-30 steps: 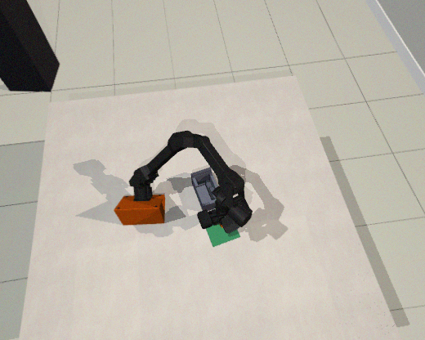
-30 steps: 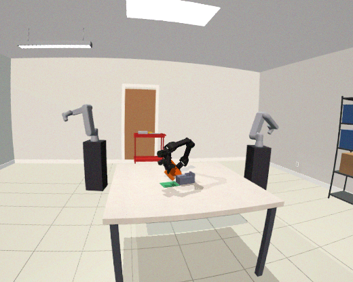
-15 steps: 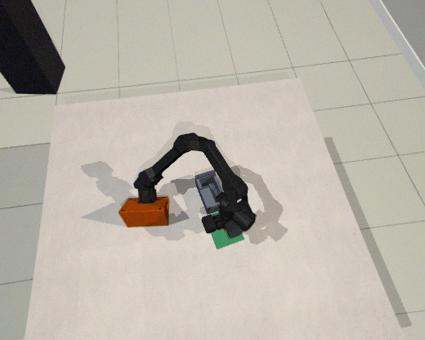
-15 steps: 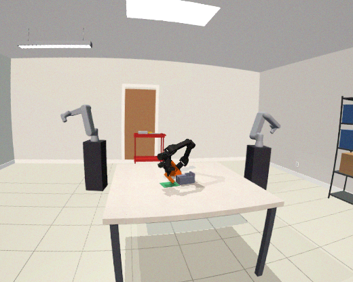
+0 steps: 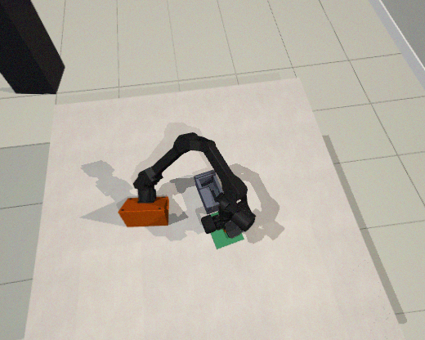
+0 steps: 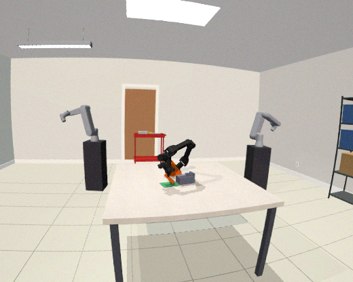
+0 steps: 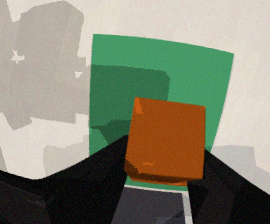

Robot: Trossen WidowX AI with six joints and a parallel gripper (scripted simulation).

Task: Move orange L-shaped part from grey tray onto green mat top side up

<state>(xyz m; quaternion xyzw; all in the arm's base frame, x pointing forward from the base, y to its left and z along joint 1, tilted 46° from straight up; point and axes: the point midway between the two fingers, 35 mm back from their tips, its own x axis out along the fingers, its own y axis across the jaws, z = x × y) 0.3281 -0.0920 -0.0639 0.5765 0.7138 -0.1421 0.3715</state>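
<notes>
Now: gripper tip 30 mm past the orange L-shaped part, 30 mm above it and 20 mm to the right of it. The rest, counted from my gripper tip: green mat: 90 mm below, 20 mm to the left, 10 mm behind.
</notes>
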